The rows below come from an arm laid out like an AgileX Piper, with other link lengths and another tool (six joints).
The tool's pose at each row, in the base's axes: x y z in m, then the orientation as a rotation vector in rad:
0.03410 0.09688 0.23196 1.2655 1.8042 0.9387
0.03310 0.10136 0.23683 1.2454 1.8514 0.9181
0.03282 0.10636 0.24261 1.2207 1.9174 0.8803
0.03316 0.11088 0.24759 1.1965 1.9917 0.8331
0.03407 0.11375 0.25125 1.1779 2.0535 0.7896
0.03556 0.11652 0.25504 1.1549 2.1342 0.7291
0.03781 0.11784 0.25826 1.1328 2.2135 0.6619
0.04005 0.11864 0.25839 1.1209 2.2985 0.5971
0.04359 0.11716 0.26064 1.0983 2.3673 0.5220
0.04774 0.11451 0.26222 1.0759 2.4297 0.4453
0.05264 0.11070 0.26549 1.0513 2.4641 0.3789
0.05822 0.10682 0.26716 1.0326 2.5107 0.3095
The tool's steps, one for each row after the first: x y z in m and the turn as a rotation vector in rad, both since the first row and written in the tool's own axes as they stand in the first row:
0.00379 0.00493 -0.00246 0.0255 0.0206 -0.0298
0.00776 0.01109 -0.00464 0.0668 0.0451 -0.0716
0.01124 0.01670 -0.00599 0.1177 0.0715 -0.1165
0.01320 0.02099 -0.00647 0.1630 0.0924 -0.1532
0.01490 0.02561 -0.00652 0.2250 0.1194 -0.1998
0.01511 0.02970 -0.00587 0.2904 0.1441 -0.2460
0.01529 0.03096 -0.00385 0.3630 0.1763 -0.2824
0.01265 0.03405 -0.00205 0.4274 0.1938 -0.3269
0.00884 0.03653 0.00041 0.4899 0.2080 -0.3698
0.00347 0.04050 0.00257 0.5318 0.2068 -0.4092
-0.00189 0.04335 0.00605 0.5851 0.2152 -0.4444

